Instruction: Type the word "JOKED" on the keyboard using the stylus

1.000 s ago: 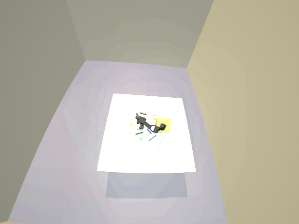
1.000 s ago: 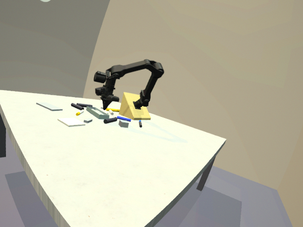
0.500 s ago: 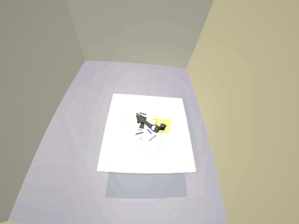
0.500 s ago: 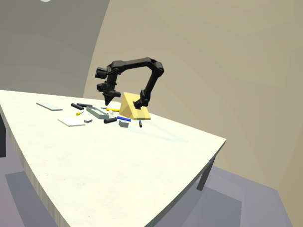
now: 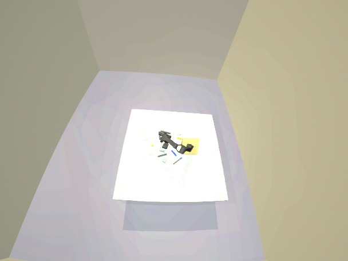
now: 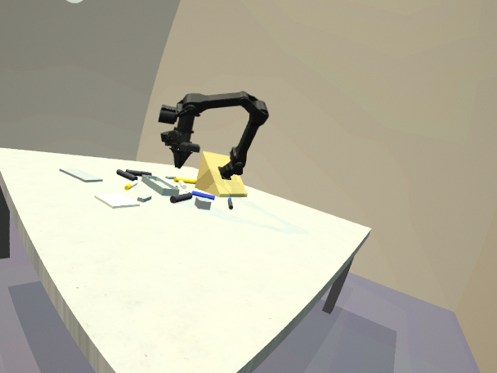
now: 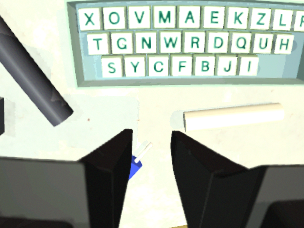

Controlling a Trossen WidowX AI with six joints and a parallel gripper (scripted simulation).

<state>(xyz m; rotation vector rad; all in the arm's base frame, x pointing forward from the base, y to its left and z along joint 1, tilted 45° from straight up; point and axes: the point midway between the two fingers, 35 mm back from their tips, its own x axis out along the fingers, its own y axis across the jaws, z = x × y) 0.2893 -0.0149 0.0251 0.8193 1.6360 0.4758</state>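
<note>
Now: gripper tip 80 mm past the blue stylus, 80 mm above it and 40 mm to the right of it. Also, from my gripper tip: yellow pen 220 mm behind, 160 mm to the right, 80 mm below; then grey stylus tip 80 mm below, 60 mm behind, 10 mm to the left; then grey block 230 mm to the right, 170 mm behind, 90 mm below.
</note>
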